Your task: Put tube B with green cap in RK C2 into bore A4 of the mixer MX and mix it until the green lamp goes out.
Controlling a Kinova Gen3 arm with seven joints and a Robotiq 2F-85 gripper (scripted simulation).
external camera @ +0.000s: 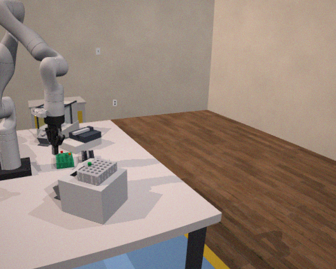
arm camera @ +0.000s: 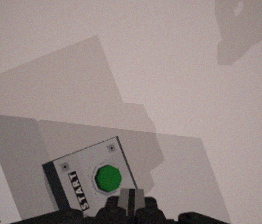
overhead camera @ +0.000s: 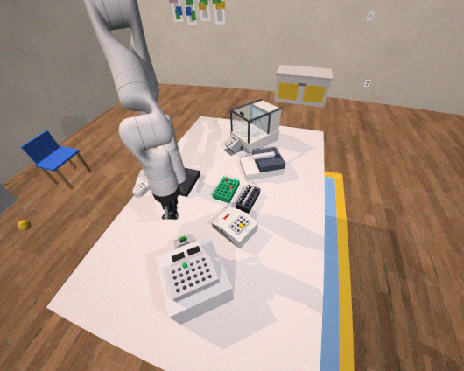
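My hand is 13 cm above the green start key, 2 cm to the left of it and 1 cm short of it. Round my hand: tube rack (30 cm to the left, 18 cm below, 6 cm ahead); then dry block (17 cm ahead, 16 cm below, 11 cm to the left); then grey shaking block (15 cm to the right, 13 cm ahead, 4 cm below).
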